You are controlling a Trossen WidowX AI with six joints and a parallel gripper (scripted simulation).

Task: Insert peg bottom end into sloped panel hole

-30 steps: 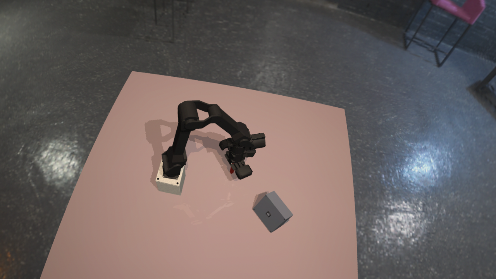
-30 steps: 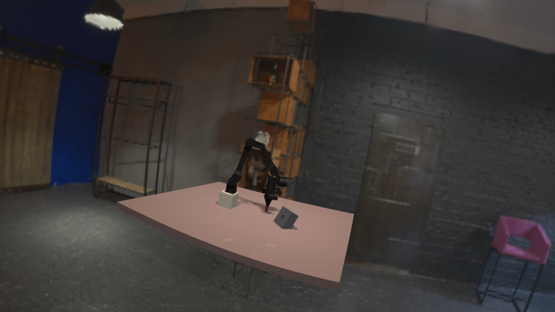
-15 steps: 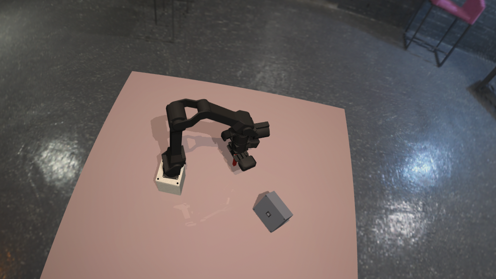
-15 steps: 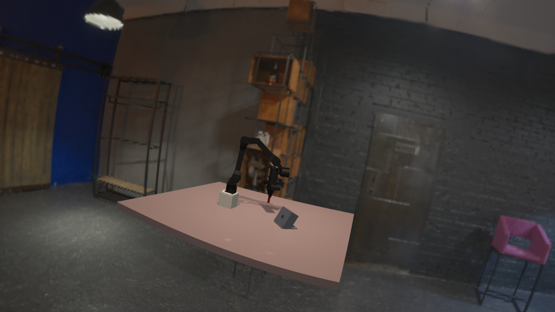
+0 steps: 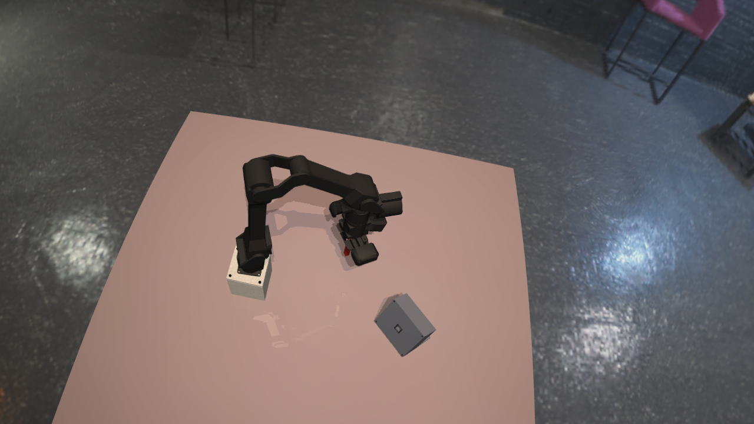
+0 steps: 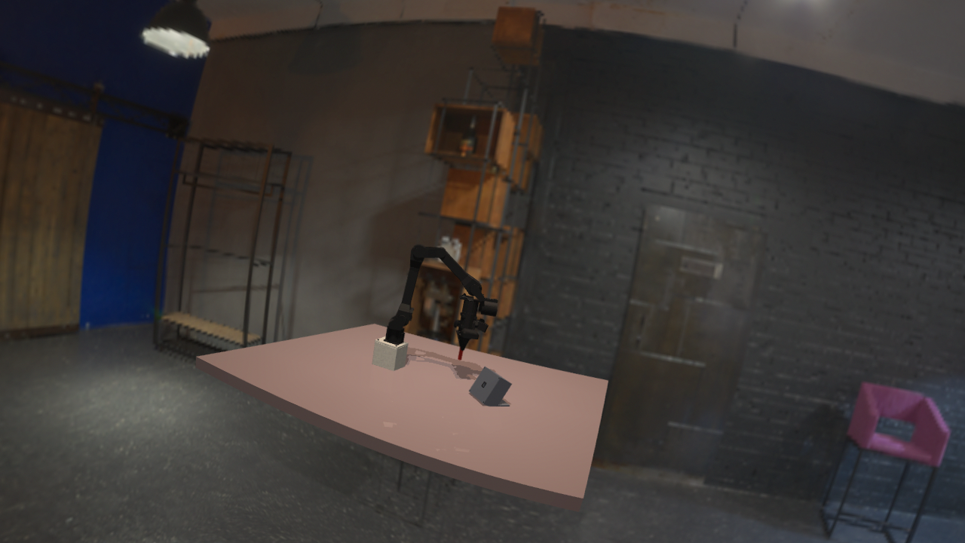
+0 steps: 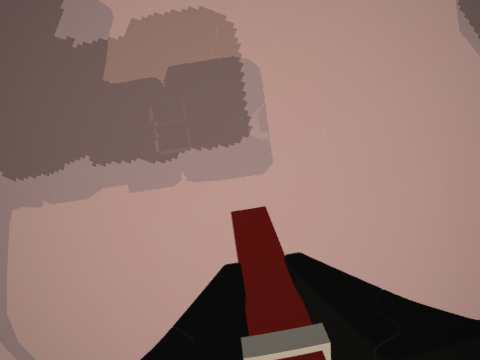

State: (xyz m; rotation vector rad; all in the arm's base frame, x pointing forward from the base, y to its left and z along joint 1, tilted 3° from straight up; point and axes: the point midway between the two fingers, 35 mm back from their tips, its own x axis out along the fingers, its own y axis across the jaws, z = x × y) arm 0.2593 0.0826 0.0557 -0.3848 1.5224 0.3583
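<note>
Right now my gripper tip is 17 cm short of the grey sloped panel, 19 cm to the left of it and 7 cm above it. The rest, counted from my gripper tip: red square peg (2 cm above).
</note>
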